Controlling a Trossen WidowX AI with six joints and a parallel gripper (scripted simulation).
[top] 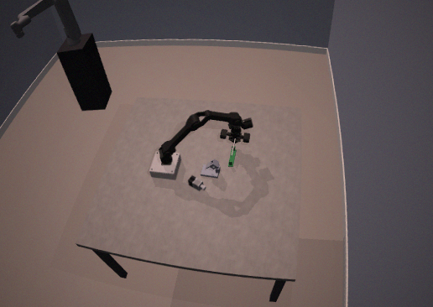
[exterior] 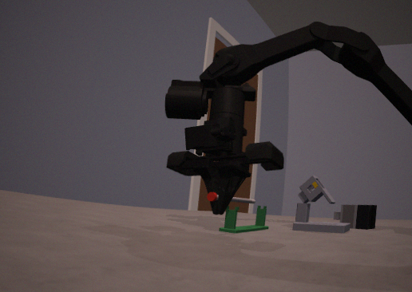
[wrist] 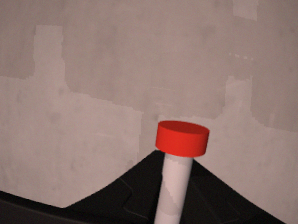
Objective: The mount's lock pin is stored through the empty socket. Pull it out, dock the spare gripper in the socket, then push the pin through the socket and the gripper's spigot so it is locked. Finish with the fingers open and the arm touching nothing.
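Right now the green cradle is 2 cm behind my gripper tip, 10 cm to the right of it and 1 cm below it. Also, from my gripper tip: grey mount (13 cm behind, 21 cm to the right, 2 cm above); then spare gripper (22 cm behind, 32 cm to the right).
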